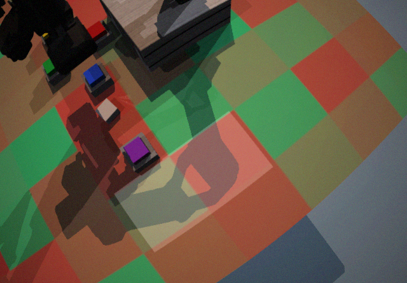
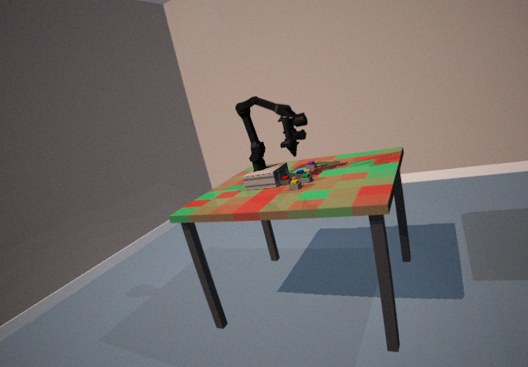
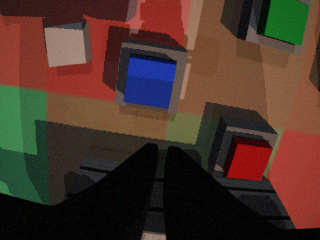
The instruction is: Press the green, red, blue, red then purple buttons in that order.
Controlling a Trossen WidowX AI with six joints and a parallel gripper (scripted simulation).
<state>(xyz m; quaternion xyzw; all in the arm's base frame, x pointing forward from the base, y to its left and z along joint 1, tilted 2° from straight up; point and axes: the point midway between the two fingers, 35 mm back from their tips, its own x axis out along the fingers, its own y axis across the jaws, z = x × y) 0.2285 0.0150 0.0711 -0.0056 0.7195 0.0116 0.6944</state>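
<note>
Right now my gripper tip is 90 mm above the blue button and 10 mm to the right of it. From my gripper tip the other things lie so: red button 90 mm below, 80 mm to the right, 50 mm behind; then green button 90 mm below, 80 mm to the right, 70 mm ahead; then white-grey block 120 mm below, 80 mm to the left, 20 mm ahead.
</note>
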